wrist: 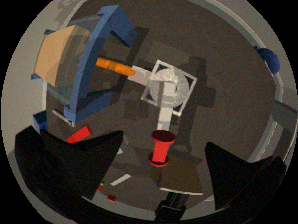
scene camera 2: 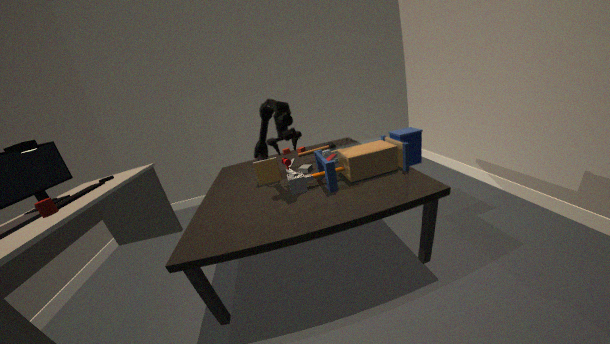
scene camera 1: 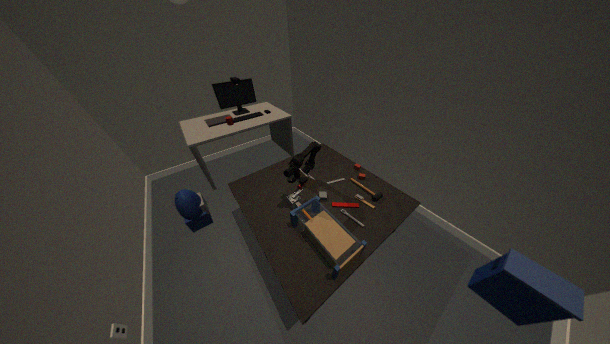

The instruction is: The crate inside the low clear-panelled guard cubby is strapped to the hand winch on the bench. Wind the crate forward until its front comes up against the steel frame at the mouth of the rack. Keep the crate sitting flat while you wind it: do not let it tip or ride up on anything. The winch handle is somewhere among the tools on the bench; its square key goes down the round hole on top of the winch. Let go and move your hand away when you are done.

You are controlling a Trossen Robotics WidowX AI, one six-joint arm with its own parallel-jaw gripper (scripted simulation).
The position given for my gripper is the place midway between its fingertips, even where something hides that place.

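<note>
My gripper [wrist: 166, 142] is visible in the wrist view, together with a blue frame [wrist: 83, 104], a grey winch [wrist: 162, 72] and a winch handle [wrist: 169, 94].
</note>
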